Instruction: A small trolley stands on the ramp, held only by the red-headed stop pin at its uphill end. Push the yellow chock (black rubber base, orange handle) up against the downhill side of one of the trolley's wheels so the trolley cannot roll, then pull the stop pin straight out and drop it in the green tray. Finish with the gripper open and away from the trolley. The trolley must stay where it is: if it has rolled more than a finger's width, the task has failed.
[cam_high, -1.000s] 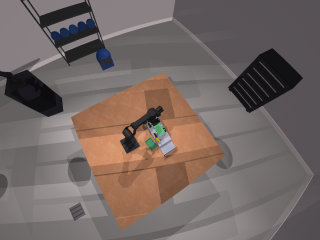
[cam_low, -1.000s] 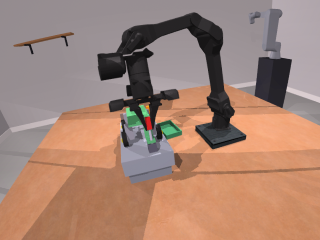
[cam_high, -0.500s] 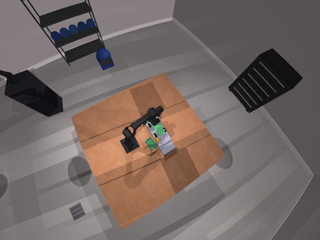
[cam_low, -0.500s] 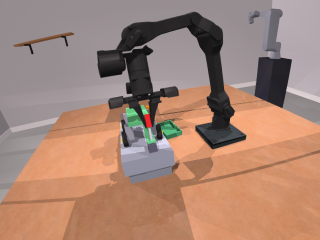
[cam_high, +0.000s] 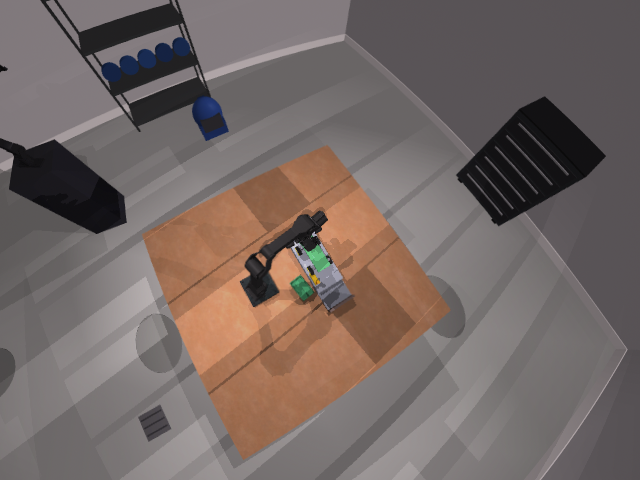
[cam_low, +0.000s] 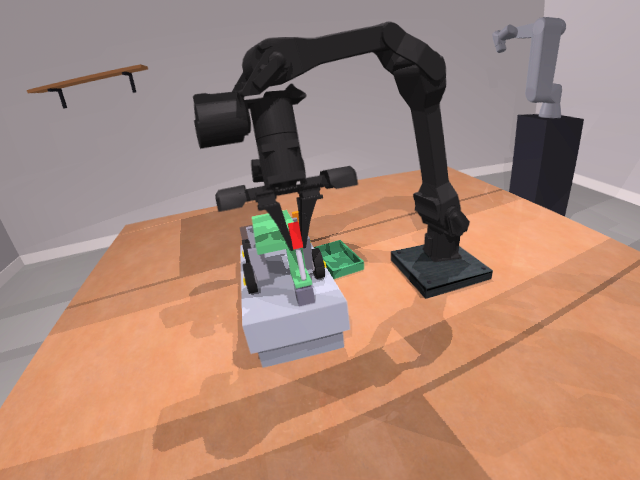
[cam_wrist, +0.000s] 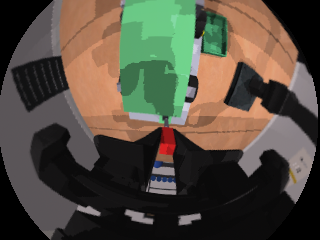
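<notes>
My gripper tip is 21 cm to the left of the yellow chock and 8 cm above it. Also, from my gripper tip: red-headed stop pin: right at my gripper tip; green-topped trolley: 10 cm to the right, 5 cm below, 4 cm ahead.
</notes>
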